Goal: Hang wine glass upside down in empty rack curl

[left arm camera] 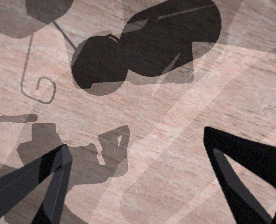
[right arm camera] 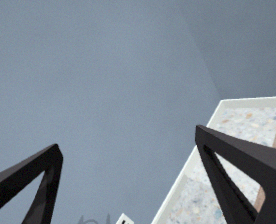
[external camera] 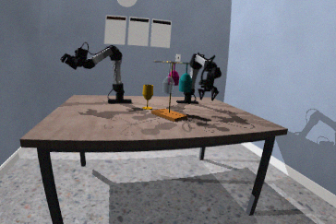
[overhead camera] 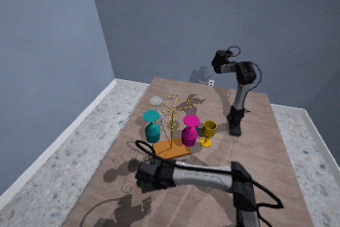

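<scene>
Now: right hand 13 cm short of the yellow wine glass, 63 cm to the right of it and 26 cm above it. The rest, counted from my right hand: clear glass 44 cm ahead, 69 cm to the left, 5 cm below; magenta glass 24 cm ahead, 79 cm to the left, 4 cm below; wire rack 34 cm ahead, 74 cm to the left, 15 cm below.
</scene>
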